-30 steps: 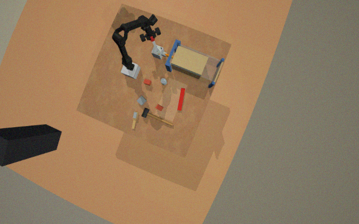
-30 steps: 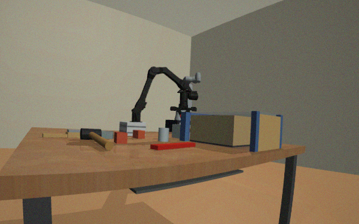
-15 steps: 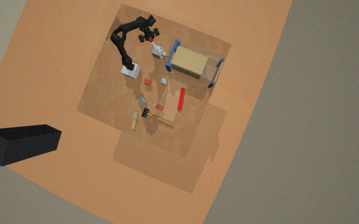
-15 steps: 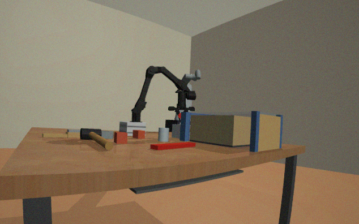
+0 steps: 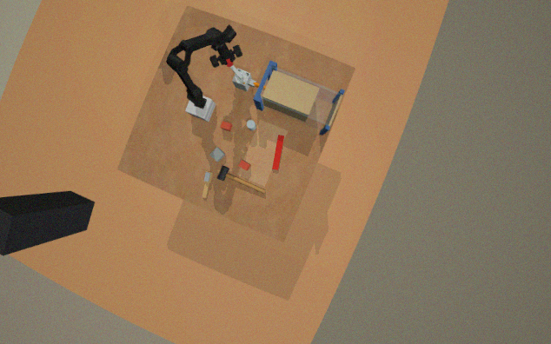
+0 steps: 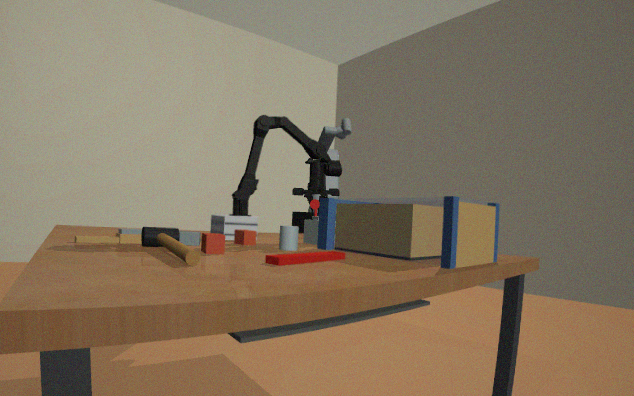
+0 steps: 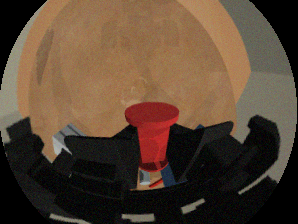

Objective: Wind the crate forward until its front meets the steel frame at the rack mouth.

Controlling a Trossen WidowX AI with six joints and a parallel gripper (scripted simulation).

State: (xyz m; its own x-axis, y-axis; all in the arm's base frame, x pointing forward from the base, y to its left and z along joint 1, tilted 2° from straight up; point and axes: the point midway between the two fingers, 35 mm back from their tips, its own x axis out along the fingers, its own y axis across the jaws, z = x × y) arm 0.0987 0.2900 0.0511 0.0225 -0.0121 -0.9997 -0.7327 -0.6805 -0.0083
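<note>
Right now the winch handle is 30 mm ahead of my gripper tip, 20 mm to the right of it and 10 mm below it. The rest, counted from my gripper tip: red knob: 20 mm above; clear-panelled cubby: 490 mm ahead, 60 mm to the right; grey hand winch: 80 mm below, 70 mm ahead, 50 mm to the right.
</note>
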